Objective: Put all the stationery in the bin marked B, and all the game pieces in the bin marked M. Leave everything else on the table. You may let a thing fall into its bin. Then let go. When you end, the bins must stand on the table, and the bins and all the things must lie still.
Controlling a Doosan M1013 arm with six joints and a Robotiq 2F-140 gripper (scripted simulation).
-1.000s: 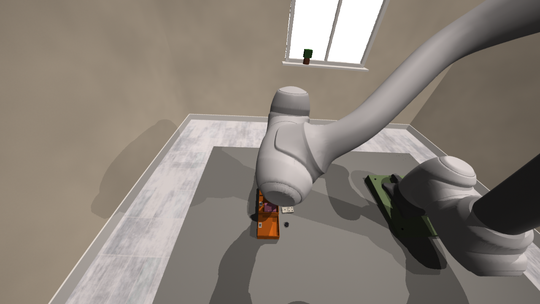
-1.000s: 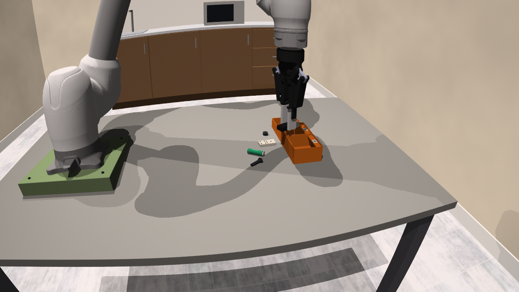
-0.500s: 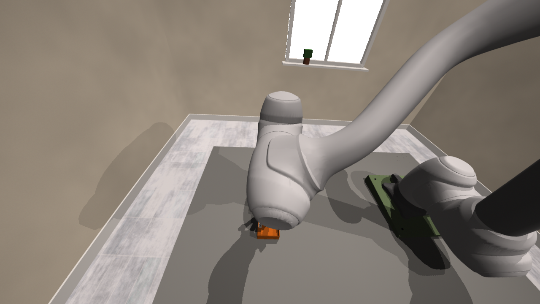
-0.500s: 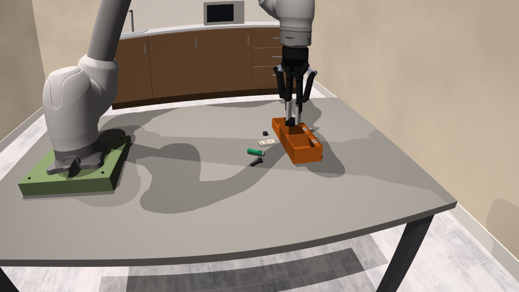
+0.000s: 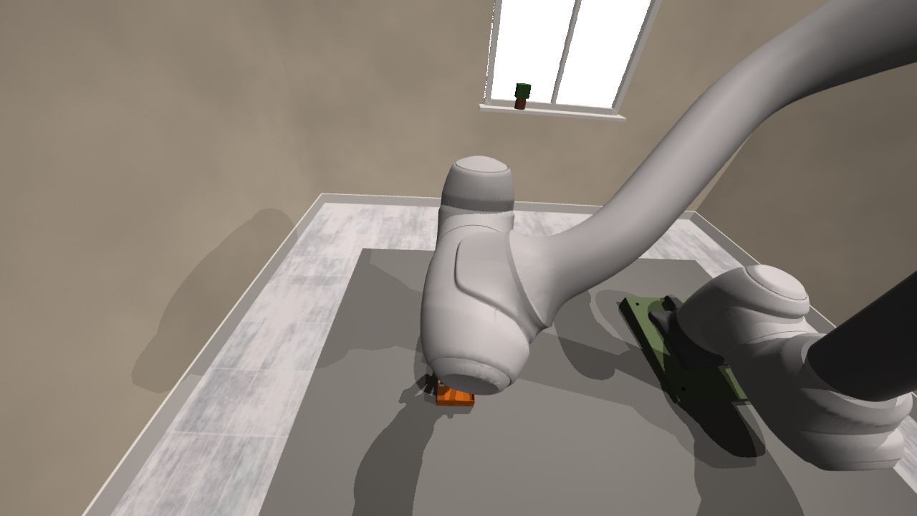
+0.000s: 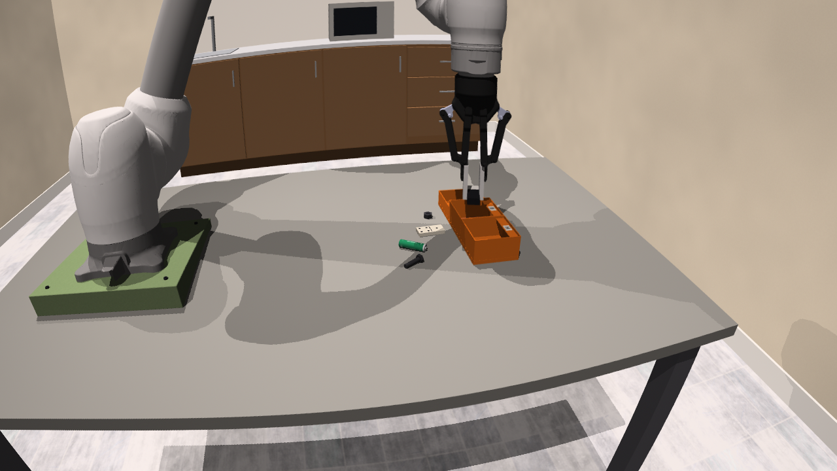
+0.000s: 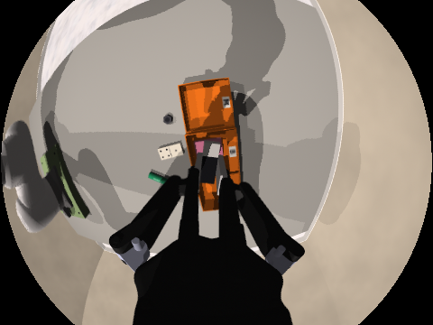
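My hand is 80 mm above the orange three-compartment bin and 10 mm short of it. Also, from my hand: black-and-white eraser (30 mm below, 10 mm to the left); then cream domino (100 mm below, 80 mm behind, 10 mm to the left); then pink sticky-note pad (90 mm below).
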